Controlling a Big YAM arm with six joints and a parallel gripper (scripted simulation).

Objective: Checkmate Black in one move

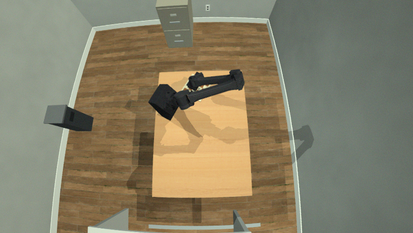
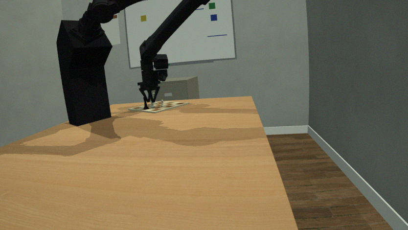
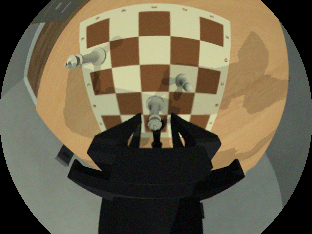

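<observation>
The black king is 2 cm behind my hand and 2 cm to the right of it. The rest, counted from my hand: tall white piece: 11 cm to the left; then short white piece: 5 cm ahead, 1 cm to the left, 2 cm below; then chessboard: 3 cm ahead, 3 cm to the left, 4 cm below.
</observation>
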